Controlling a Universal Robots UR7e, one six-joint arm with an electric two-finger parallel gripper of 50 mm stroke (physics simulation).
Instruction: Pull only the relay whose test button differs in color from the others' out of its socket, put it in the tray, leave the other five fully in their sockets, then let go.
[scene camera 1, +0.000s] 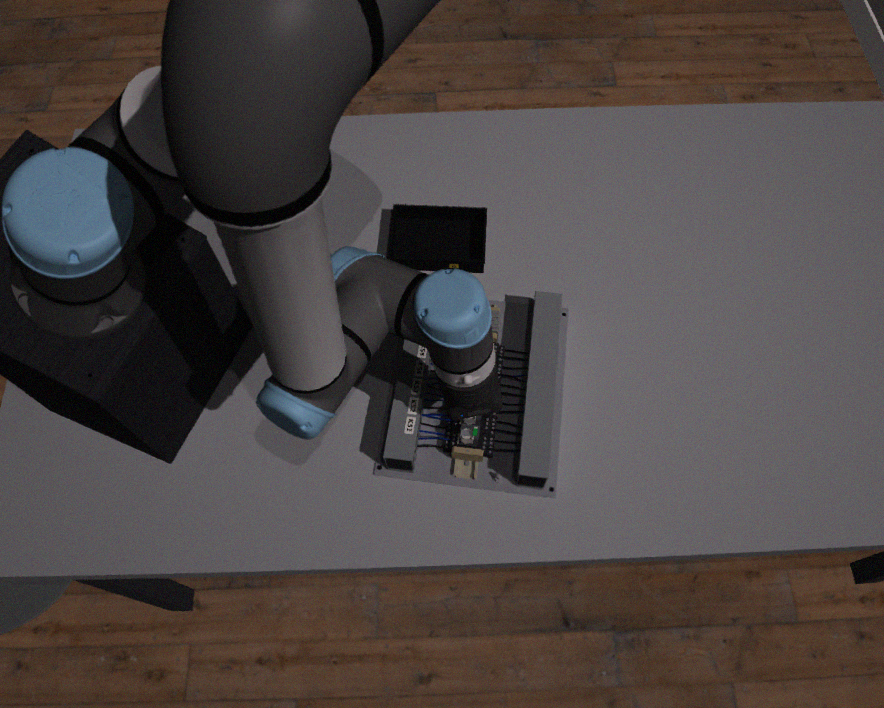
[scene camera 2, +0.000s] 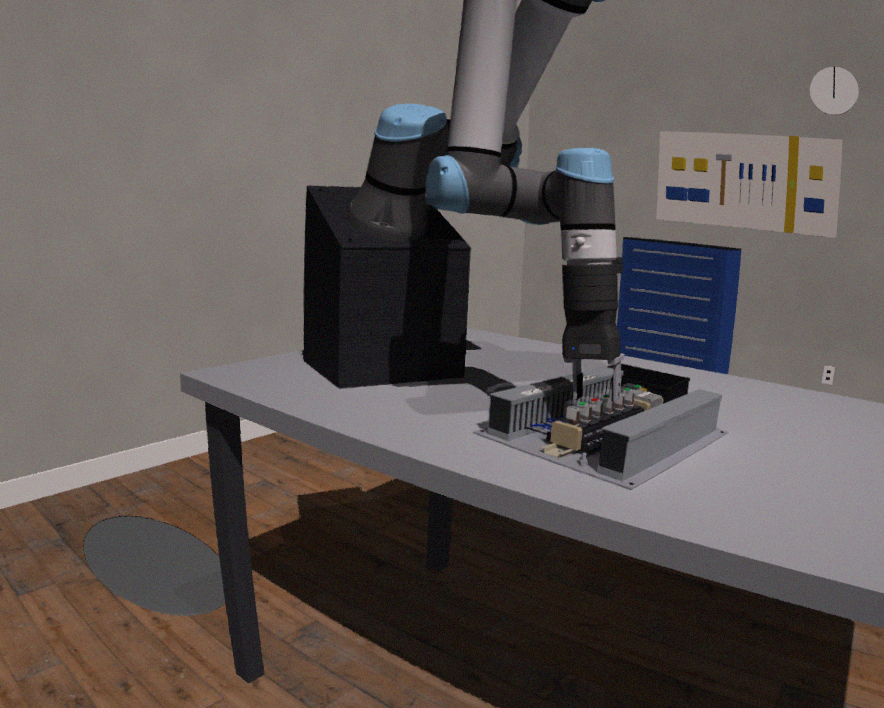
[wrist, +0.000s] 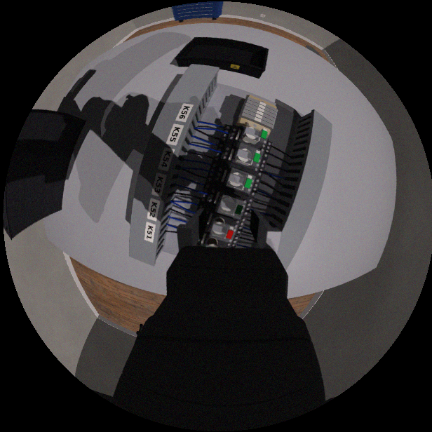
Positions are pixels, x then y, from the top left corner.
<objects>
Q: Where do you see my gripper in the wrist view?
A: At 228, 218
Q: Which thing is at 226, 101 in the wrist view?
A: A mounting plate.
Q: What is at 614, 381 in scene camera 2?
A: My gripper.
</objects>
